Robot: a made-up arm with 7 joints. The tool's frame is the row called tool. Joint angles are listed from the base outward. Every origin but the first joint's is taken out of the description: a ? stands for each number. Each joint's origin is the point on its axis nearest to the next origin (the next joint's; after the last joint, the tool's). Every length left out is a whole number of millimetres.
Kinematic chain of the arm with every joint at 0, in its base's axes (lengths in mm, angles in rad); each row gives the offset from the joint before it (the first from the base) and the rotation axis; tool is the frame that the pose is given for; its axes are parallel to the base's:
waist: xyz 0 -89 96 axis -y
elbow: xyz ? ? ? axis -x
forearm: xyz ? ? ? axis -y
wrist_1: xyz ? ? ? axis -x
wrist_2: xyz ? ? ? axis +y
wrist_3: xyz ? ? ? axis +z
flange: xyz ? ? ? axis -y
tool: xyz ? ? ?
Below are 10 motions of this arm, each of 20 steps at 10 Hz.
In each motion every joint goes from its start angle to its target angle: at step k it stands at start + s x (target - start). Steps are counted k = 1, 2, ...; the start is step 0. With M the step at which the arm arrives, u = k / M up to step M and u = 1 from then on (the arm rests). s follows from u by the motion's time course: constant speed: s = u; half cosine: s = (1 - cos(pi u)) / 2; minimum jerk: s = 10 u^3 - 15 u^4 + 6 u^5.
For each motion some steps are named. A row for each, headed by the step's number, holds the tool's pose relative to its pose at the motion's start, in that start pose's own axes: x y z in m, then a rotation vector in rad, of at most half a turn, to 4 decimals.
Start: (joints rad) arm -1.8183 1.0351 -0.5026 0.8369 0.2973 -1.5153 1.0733
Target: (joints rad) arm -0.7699 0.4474 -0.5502 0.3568 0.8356 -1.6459 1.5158
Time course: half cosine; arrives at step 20
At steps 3, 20:
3: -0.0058 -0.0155 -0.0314 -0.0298 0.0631 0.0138
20: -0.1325 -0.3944 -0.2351 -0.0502 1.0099 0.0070

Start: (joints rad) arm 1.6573 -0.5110 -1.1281 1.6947 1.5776 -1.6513 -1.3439
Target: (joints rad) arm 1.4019 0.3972 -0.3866 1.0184 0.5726 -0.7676 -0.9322
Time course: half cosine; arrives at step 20
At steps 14, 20:
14: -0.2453 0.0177 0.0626 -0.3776 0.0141 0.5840
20: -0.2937 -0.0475 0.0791 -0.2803 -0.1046 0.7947

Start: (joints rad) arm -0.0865 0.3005 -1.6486 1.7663 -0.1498 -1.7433 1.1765
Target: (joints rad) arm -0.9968 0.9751 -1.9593 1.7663 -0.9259 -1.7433 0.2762
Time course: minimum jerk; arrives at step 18
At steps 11, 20:
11: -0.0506 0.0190 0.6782 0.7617 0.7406 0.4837
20: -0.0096 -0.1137 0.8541 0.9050 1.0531 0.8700

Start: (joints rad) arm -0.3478 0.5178 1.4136 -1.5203 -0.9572 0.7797 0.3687
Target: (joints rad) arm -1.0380 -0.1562 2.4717 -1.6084 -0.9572 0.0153 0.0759
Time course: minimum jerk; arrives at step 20
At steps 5, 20:
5: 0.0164 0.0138 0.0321 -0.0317 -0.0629 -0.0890
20: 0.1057 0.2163 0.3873 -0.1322 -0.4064 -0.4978

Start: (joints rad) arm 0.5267 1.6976 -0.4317 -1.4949 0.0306 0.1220 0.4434
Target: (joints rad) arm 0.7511 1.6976 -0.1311 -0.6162 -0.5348 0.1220 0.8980
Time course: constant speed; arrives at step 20
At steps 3, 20:
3: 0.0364 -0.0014 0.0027 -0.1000 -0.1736 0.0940
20: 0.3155 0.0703 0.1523 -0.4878 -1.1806 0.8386

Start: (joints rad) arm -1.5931 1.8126 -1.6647 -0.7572 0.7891 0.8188 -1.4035
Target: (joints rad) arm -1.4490 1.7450 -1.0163 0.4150 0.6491 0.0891 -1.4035
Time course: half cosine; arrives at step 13
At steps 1, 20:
1: -0.0012 0.0041 0.0014 0.0135 0.0060 -0.0188
20: -0.1676 0.3526 -0.0843 0.9783 -0.3292 -1.3270

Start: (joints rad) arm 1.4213 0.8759 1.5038 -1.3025 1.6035 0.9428 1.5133
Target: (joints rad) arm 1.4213 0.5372 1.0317 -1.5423 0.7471 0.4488 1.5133
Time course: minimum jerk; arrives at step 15
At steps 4, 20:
4: 0.0857 -0.0206 -0.0336 -0.0317 -0.1321 0.0601
20: 0.7812 -0.0458 0.1276 -0.3216 -1.2415 0.1913

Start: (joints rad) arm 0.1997 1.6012 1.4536 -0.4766 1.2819 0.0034 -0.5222
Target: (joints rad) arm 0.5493 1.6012 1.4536 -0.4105 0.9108 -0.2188 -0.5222
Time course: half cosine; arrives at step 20
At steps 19, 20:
19: -0.1078 -0.1543 0.0262 0.2046 -0.3890 -0.5796
20: -0.1086 -0.1550 0.0262 0.2056 -0.3915 -0.5831

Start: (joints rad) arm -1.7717 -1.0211 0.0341 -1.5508 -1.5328 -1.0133 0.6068
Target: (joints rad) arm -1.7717 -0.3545 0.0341 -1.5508 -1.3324 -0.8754 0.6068
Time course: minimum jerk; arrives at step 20
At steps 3, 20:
3: -0.0046 -0.0045 0.0010 0.0078 0.0025 0.0207
20: -0.0966 -0.2147 -0.0025 0.2662 0.0527 0.7873

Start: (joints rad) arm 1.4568 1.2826 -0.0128 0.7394 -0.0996 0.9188 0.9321
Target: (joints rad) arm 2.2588 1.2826 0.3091 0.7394 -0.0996 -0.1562 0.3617
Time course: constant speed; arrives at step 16
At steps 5, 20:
5: -0.1437 -0.1146 0.1679 -0.4713 0.2249 -0.4149
20: -0.3623 -0.1668 0.4959 -1.3541 0.5836 -1.5106

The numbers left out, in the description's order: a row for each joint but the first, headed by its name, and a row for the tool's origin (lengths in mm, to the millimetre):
elbow: 414 0 70
forearm: 0 262 76
wrist_1: 155 0 32
wrist_2: 0 43 54
wrist_3: 331 0 -3
flange: 219 20 0
tool: -376 0 13

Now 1 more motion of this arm.
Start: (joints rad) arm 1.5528 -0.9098 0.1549 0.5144 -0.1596 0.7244 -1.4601
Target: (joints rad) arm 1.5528 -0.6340 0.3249 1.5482 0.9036 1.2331 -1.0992
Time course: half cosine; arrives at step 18
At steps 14, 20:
14: 0.5253 -0.0254 -0.0865 0.0444 0.9572 -0.0819
20: 0.5293 -0.0629 -0.1414 0.1511 1.0311 -0.0901

